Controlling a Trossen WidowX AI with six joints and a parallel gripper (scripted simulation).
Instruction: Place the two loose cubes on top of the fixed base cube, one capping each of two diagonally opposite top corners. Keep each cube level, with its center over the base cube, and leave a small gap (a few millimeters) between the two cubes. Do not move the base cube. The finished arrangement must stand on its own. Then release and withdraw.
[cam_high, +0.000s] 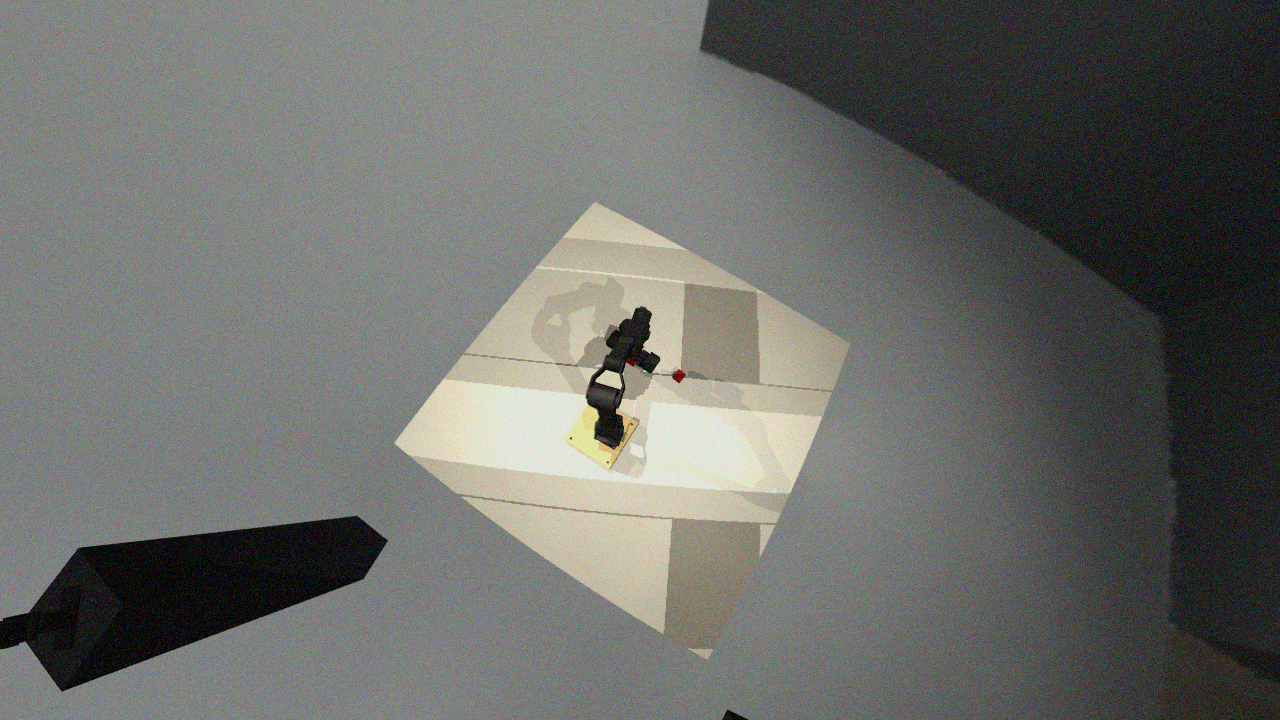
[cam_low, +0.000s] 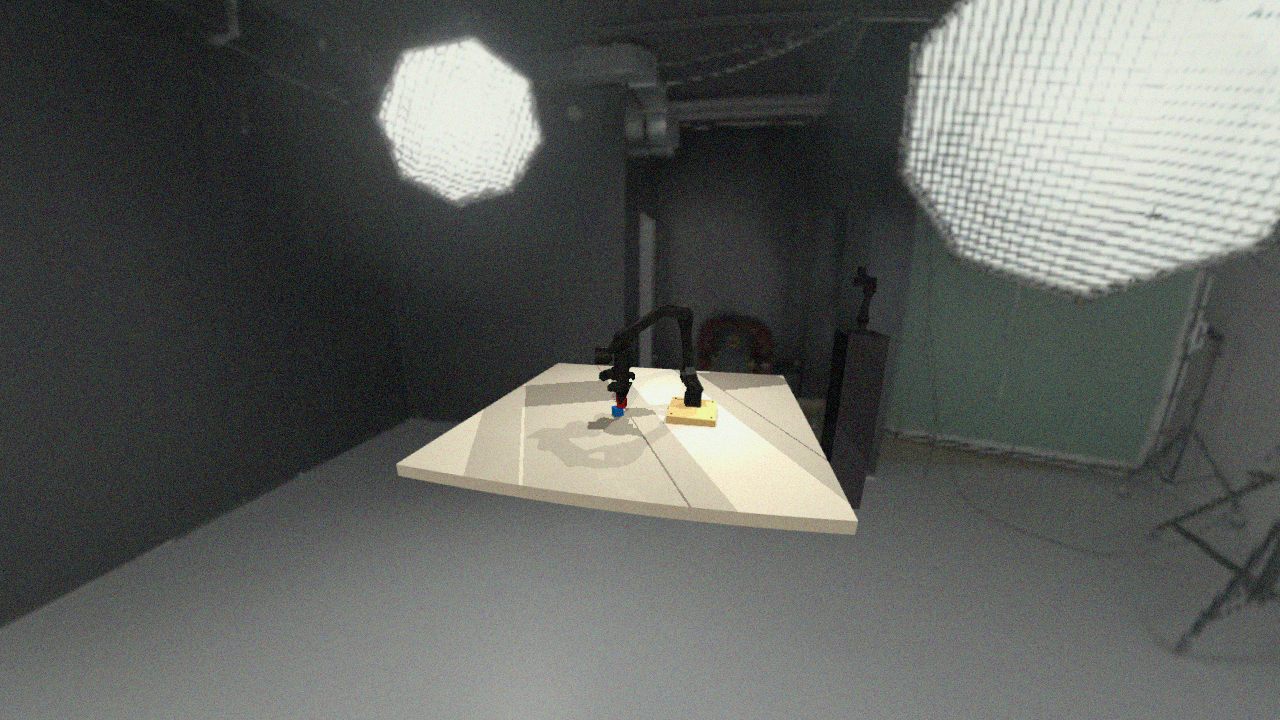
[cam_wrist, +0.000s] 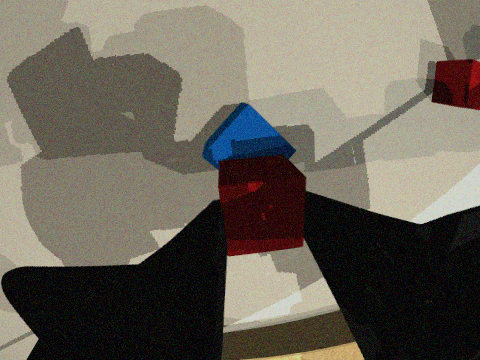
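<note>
Now: the blue base cube 4 cm below my gripper tip and 2 cm ahead of it.
</note>
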